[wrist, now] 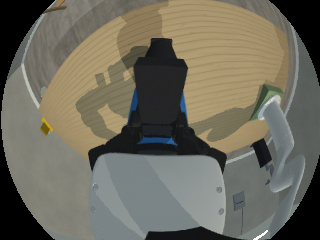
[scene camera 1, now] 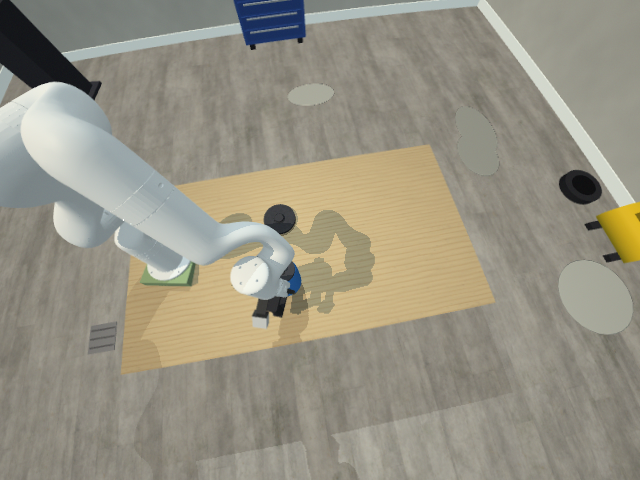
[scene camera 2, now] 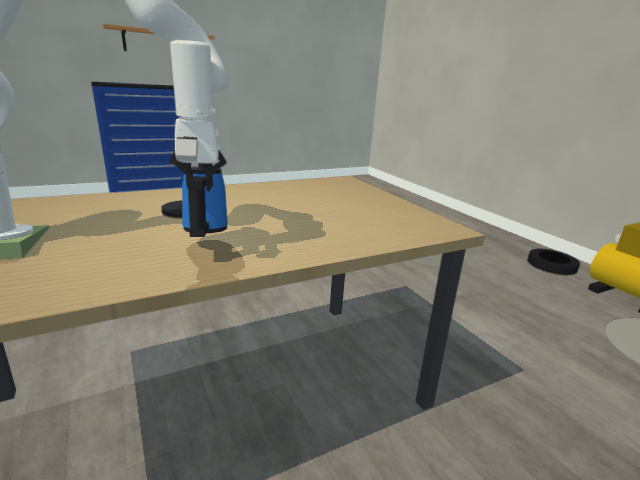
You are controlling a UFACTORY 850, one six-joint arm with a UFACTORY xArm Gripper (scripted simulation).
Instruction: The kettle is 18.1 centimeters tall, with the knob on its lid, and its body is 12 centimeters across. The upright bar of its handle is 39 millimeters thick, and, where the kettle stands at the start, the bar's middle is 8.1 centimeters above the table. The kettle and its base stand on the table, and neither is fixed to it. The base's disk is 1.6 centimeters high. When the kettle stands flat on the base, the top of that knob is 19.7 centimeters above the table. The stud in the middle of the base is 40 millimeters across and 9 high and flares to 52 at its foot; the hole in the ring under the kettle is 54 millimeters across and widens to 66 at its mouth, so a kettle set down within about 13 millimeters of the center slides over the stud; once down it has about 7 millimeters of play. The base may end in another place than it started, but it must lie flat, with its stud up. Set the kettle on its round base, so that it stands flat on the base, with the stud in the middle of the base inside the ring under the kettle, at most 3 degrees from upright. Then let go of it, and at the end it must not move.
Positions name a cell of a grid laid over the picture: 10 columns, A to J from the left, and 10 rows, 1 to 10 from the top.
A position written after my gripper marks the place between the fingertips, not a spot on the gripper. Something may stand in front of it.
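There is a round black base (scene camera 1: E5) here, and a blue kettle (scene camera 2: D5) too. I find the kettle again in the wrist view (wrist: F4). As for my gripper (scene camera 2: D4), the wrist view (wrist: E5) shows it as well.
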